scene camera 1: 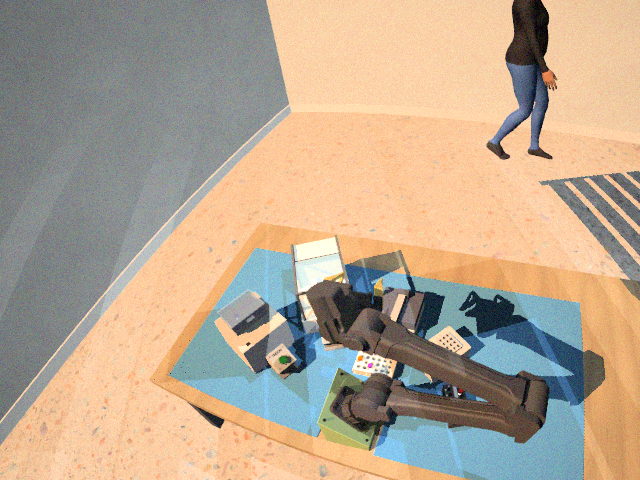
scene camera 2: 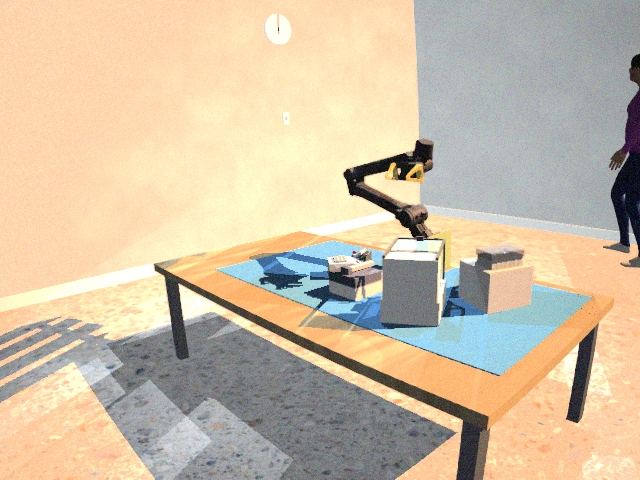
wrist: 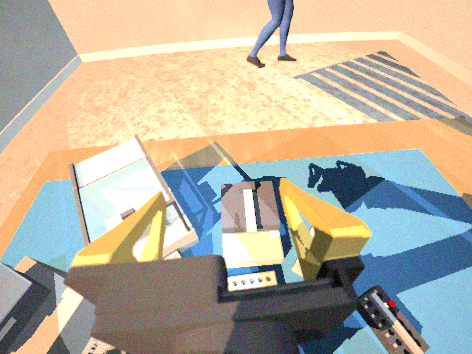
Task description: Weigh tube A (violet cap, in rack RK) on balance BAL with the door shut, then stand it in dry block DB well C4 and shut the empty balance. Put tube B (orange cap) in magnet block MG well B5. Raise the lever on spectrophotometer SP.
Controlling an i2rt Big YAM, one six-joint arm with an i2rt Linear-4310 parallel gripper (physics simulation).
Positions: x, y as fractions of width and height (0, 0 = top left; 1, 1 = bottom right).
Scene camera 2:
glass-box balance: 0.65, 0.56
SP instrument: 0.56, 0.59
grey box instrument: 0.78, 0.58
